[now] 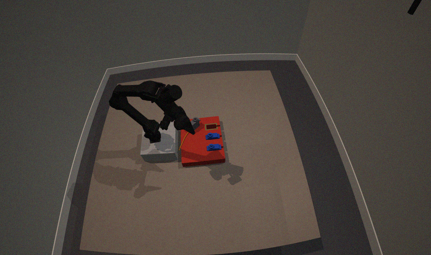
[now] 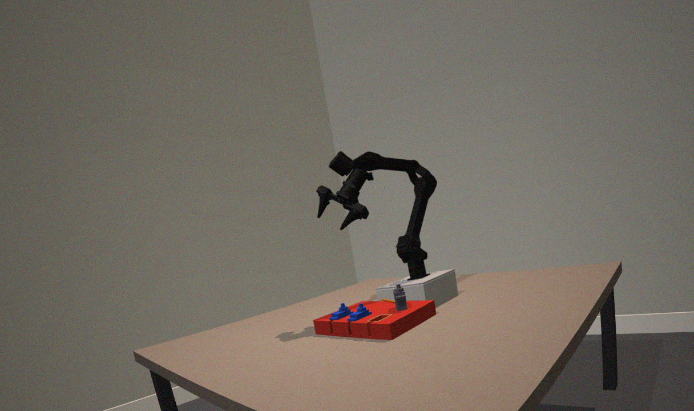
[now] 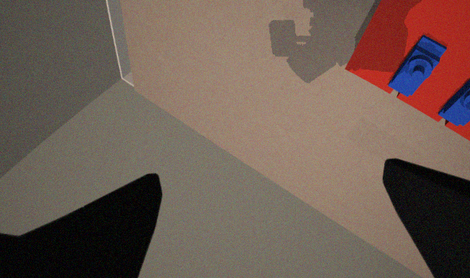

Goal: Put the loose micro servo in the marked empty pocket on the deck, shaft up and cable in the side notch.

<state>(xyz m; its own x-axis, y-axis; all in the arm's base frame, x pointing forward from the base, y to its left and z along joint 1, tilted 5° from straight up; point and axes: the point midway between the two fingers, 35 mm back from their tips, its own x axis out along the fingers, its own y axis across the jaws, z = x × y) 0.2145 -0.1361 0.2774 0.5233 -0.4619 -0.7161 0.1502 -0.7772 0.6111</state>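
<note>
My gripper tip is 10 mm past the red deck, 150 mm to the right of it and 310 mm above it.
</note>
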